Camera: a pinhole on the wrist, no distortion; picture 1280 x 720 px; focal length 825.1 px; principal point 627.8 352.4 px. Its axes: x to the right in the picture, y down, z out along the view. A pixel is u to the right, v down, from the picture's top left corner.
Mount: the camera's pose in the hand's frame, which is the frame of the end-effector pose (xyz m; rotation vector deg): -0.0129 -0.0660 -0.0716 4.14 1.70 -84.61
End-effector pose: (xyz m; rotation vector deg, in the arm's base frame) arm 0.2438 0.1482 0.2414 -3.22 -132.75 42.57
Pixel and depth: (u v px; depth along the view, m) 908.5 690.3 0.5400
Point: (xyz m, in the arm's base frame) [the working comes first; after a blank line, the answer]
In the camera's frame: 0.1837 0.2211 0.5400

-0.1660 -0.2516 0.2335
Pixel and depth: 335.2 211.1 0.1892
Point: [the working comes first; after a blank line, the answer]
In the camera's frame: -0.0671 -0.0324 0.1892

0.2127 0.0626 0.1435
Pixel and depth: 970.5 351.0 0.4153
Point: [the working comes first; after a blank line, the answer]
In the camera's frame: 0.1725 -0.0007 0.4153

0.0825 -0.2396 0.1789
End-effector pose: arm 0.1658 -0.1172 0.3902 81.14 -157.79 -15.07
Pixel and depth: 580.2 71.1 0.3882
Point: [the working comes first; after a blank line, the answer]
In the camera's frame: -0.0224 -0.1323 0.3882

0.2895 0.0047 0.0757
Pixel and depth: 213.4 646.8 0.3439
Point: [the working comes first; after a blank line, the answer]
In the camera's frame: -0.1727 0.1227 0.3439

0.0102 -0.0936 0.1197
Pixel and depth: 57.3 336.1 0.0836
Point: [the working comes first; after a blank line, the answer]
In the camera's frame: -0.0578 -0.0017 0.0836

0.1885 -0.1055 0.3736
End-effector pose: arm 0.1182 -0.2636 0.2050 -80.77 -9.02 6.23
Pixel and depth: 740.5 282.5 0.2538
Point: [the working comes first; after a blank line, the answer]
In the camera's frame: 0.0347 -0.0215 0.2538

0.0483 -0.1149 0.3485
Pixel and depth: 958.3 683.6 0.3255
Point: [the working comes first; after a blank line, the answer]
In the camera's frame: 0.1304 0.1307 0.3255

0.1909 -0.0336 0.4510
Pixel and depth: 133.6 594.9 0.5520
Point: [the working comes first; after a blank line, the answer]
In the camera's frame: -0.3306 0.1622 0.5520

0.1370 0.2835 0.0493
